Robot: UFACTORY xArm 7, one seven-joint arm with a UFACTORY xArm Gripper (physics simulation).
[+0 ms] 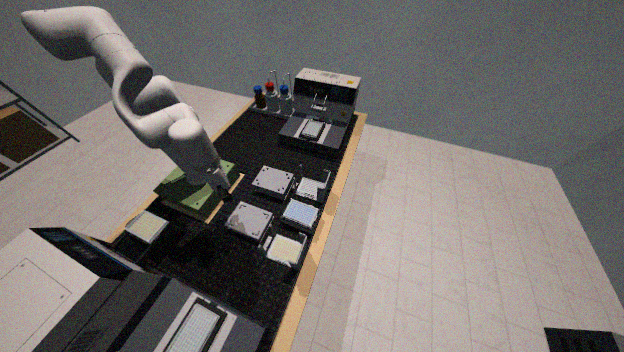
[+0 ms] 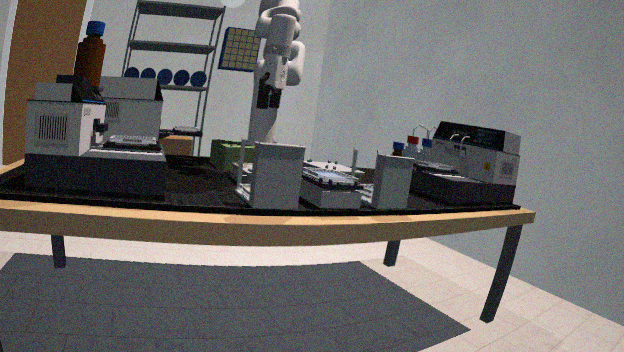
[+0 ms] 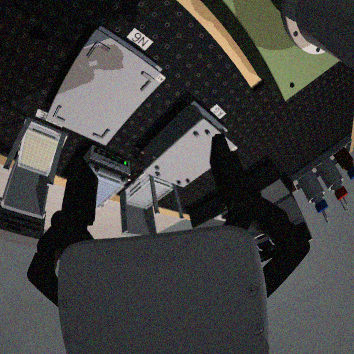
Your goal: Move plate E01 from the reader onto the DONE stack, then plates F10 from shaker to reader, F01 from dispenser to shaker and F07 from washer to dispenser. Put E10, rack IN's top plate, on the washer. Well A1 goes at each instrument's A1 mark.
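Pixels of known places: gripper, fingertip midpoint: (image 1: pixel 224 189) (image 2: pixel 267 108) (image 3: pixel 147 156); arm's base, origin of the base link: (image 1: pixel 201 174) (image 3: pixel 313 13).
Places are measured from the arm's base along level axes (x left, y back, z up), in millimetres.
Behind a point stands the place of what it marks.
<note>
My gripper (image 1: pixel 227 196) {x -95, y -250, z 126 mm} (image 2: pixel 268 104) {x -95, y -250, z 126 mm} (image 3: pixel 147 156) {x -95, y -250, z 126 mm} is open and empty, pointing down high above the table. A yellowish plate (image 1: pixel 146 226) {x -287, y 2, z 38 mm} lies on the reader's extended carrier. A blue plate (image 1: pixel 301 212) {x -36, y -519, z -10 mm} (image 2: pixel 330 176) {x -69, y -572, z -7 mm} (image 3: pixel 107 188) {x -16, y -486, z -10 mm} sits on the shaker (image 2: pixel 330 198) {x -69, y -583, z -52 mm} (image 3: pixel 110 162) {x -31, y -443, z -44 mm}. A pale plate (image 1: pixel 196 330) {x -481, y -363, z 23 mm} (image 2: pixel 132 141) {x -497, y -401, z 24 mm} sits on the near instrument, apparently the dispenser. Another plate (image 1: pixel 312 129) {x 445, y -416, z 23 mm} sits on the far washer (image 1: pixel 327 92) {x 623, y -448, z 153 mm} (image 2: pixel 475 155) {x 601, y -493, z 83 mm}. One rack (image 2: pixel 278 176) {x -190, y -575, z -12 mm} holds a yellow plate (image 1: pixel 285 249) {x -184, y -502, z -56 mm} (image 3: pixel 39 149) {x -181, y -488, z -56 mm}; the other rack (image 2: pixel 393 182) {x 103, y -585, z -12 mm} holds a white plate (image 1: pixel 308 188) {x 105, y -503, z -45 mm}. Plate labels and rack names are unreadable.
A nest (image 1: pixel 249 220) {x -126, y -318, z -36 mm} (image 3: pixel 107 95) {x -110, y -305, z -36 mm} with corner brackets and a pinned nest (image 1: pixel 273 180) {x 81, y -337, z -17 mm} (image 3: pixel 182 157) {x 69, y -336, z -17 mm} lie between the racks and the green arm base (image 1: pixel 187 192) {x -104, y -5, z -3 mm} (image 2: pixel 227 155) {x -153, y -106, z -32 mm}. Bottles (image 1: pixel 271 97) {x 657, y -66, z 39 mm} (image 3: pixel 332 182) {x 654, y -61, z 42 mm} stand beside the washer. The reader (image 1: pixel 37 285) {x -498, y -18, z 193 mm} rises at the near left.
</note>
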